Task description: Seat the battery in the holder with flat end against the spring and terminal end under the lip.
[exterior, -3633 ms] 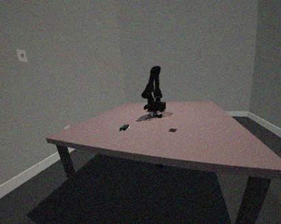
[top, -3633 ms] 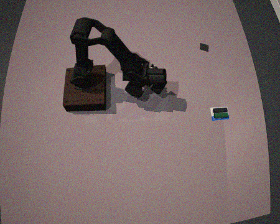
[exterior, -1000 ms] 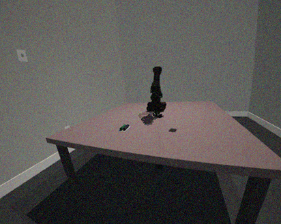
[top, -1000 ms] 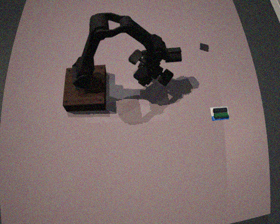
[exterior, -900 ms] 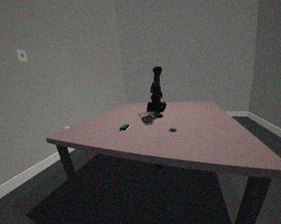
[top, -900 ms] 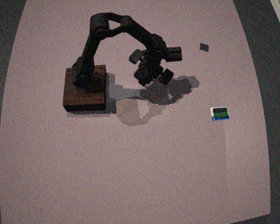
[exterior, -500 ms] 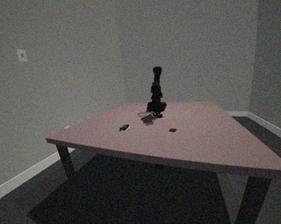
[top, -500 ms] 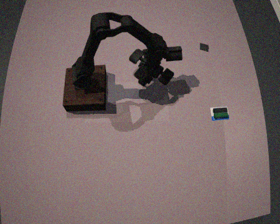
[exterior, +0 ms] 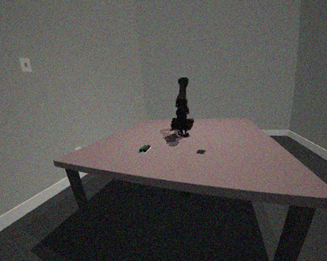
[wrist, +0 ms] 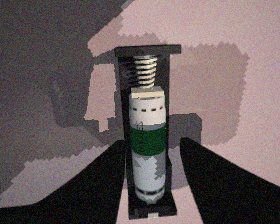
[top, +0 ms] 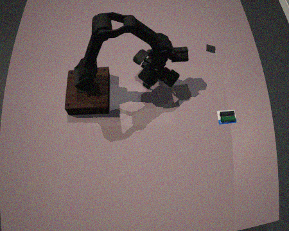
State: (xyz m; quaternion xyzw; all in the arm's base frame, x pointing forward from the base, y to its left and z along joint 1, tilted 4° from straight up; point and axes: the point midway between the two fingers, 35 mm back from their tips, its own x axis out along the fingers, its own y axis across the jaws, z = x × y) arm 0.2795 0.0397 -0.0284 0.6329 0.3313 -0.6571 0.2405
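Now: the battery right at my gripper tip.
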